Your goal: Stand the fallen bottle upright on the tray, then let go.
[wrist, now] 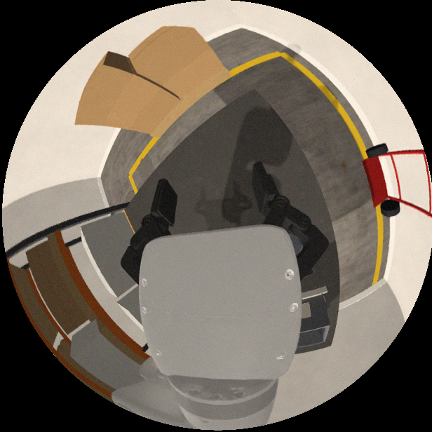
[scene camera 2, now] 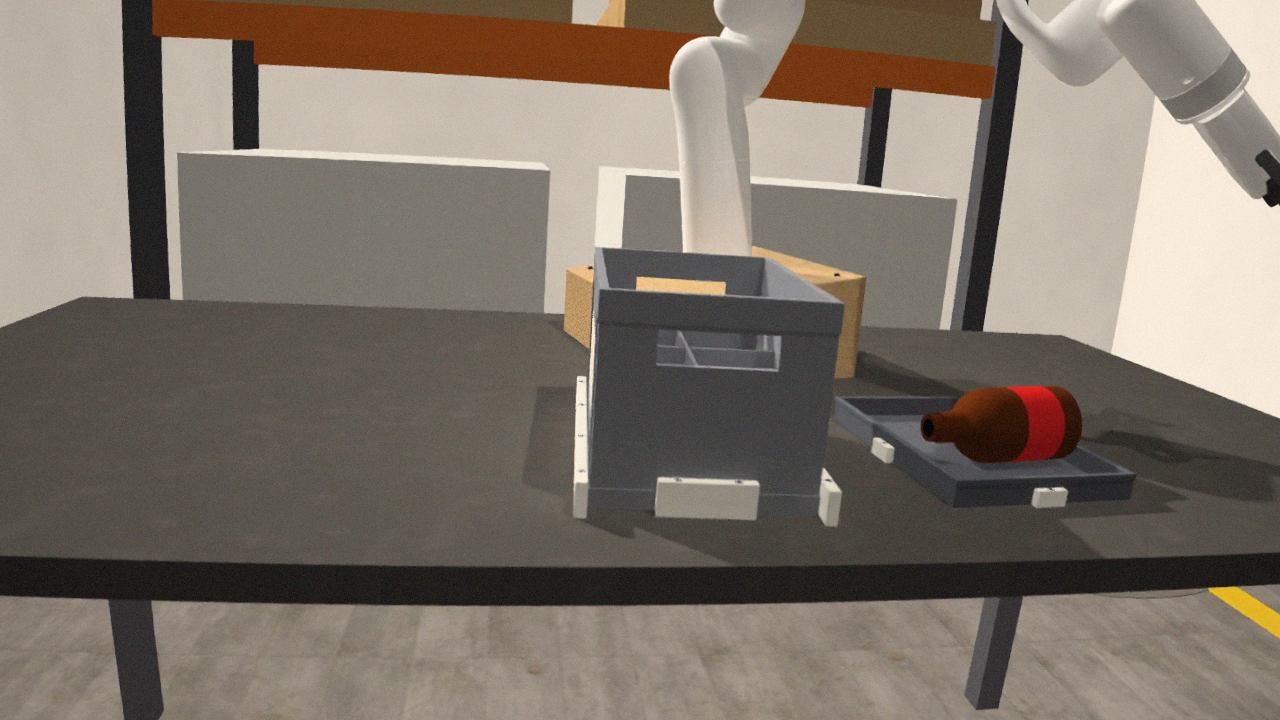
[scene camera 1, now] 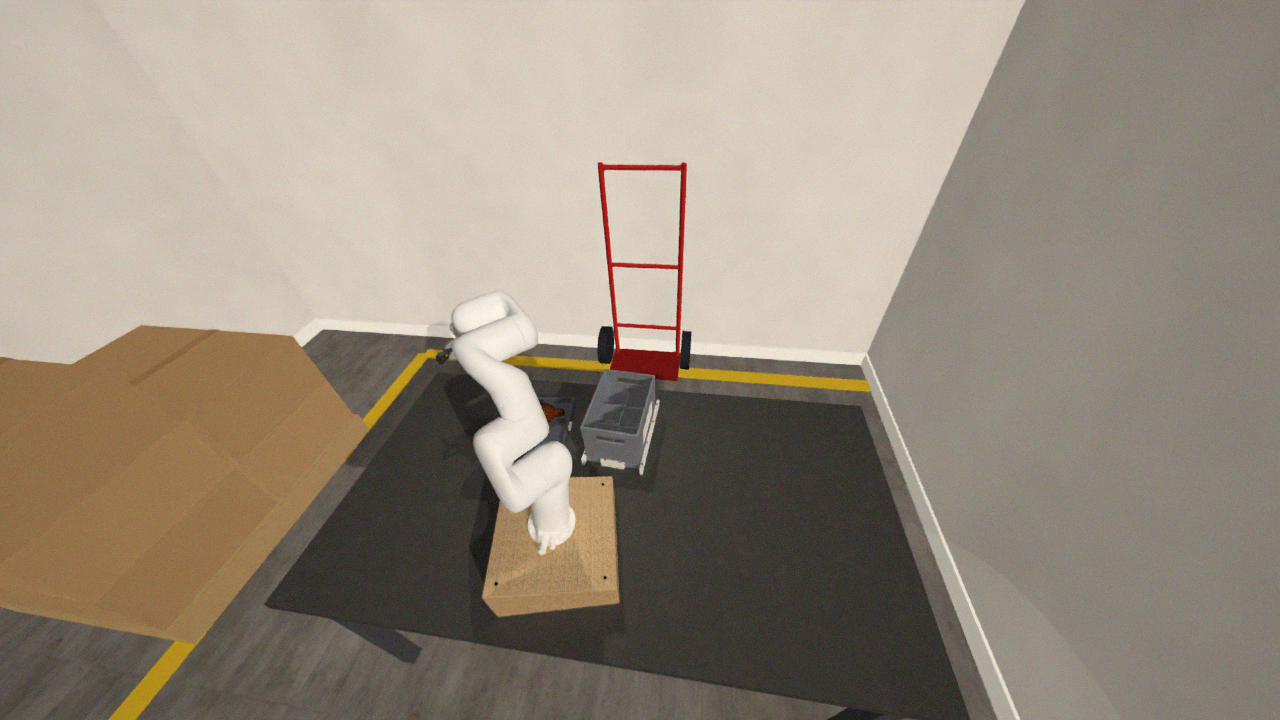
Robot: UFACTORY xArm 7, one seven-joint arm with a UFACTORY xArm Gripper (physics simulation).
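Places are measured from the arm's base along level axes (x right, y ahead, z up), in millimetres.
Where they show: gripper, fingertip midpoint: (scene camera 1: 450,356); arm's base, link origin: (scene camera 1: 551,523).
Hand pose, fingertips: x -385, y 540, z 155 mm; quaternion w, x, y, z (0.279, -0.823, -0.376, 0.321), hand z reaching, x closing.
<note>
Things, the pixels of their top centre, and the offset from my fingertips.
- brown bottle, top centre: (scene camera 2: 1000,388) (scene camera 1: 540,406) dx +283, dy -78, dz -193 mm
- dark grey tray, top centre: (scene camera 2: 972,431) (scene camera 1: 542,422) dx +283, dy -107, dz -246 mm
- grey divided crate, top centre: (scene camera 2: 700,270) (scene camera 1: 619,399) dx +576, dy -157, dz -96 mm
A brown bottle (scene camera 1: 552,411) (scene camera 2: 988,426) with a red label lies on its side on the dark grey tray (scene camera 1: 562,431) (scene camera 2: 1002,491). In scene camera 2 its neck points left, and its base is near the tray's right side. My gripper (scene camera 1: 442,356) (wrist: 210,178) is open and empty, high above the table and away from the bottle. In scene camera 2 part of the gripper (scene camera 2: 1269,179) shows at the right edge, higher than the bottle and to its right. In the wrist view the bottle does not show. The arm covers part of the tray in scene camera 1.
A grey divided crate (scene camera 1: 619,419) (scene camera 2: 711,411) (wrist: 314,336) stands beside the tray, with white blocks around its base. The arm's wooden base block (scene camera 1: 590,546) (scene camera 2: 845,313) is behind both. A red hand truck (scene camera 1: 646,363) (wrist: 375,181) stands beyond the table.
</note>
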